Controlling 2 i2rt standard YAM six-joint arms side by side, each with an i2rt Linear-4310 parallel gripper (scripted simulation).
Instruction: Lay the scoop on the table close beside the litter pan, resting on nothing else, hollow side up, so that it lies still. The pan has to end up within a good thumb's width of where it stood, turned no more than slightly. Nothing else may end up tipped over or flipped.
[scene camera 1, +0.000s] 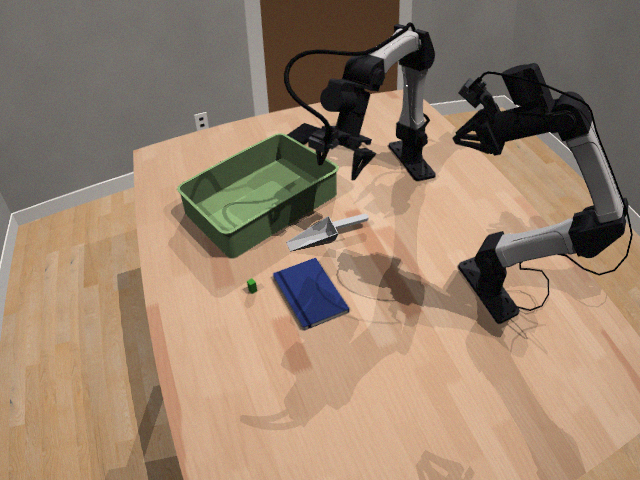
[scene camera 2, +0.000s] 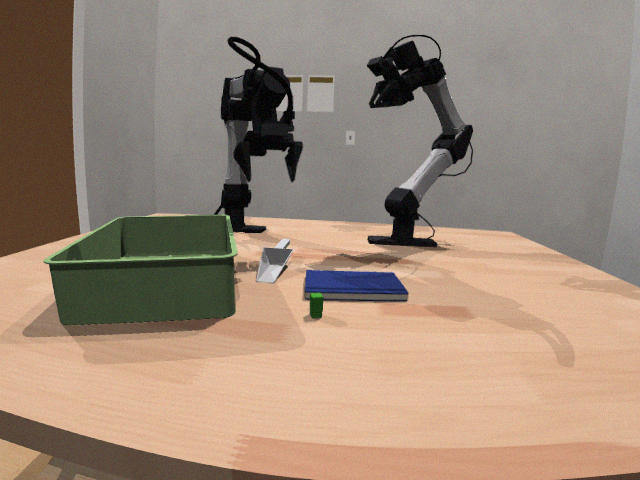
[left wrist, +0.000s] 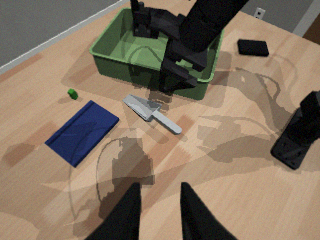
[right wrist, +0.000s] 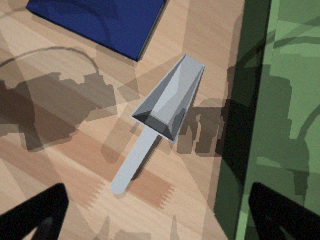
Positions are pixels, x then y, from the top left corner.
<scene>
My left gripper shows in scene camera 1 (455, 138), in scene camera 2 (373, 105) and in the left wrist view (160, 191); in the right wrist view it is out of frame. My right gripper shows in scene camera 1, in scene camera 2 (271, 181), in the left wrist view (165, 74) and in the right wrist view. A grey scoop shows in scene camera 1 (325, 230), in scene camera 2, in the left wrist view (149, 110) and in the right wrist view. The same spot on my right gripper: (right wrist: 268, 207) is (scene camera 1: 320, 159). One and the same spot on the grey scoop: (right wrist: 163, 110) is (scene camera 2: 275, 267).
</scene>
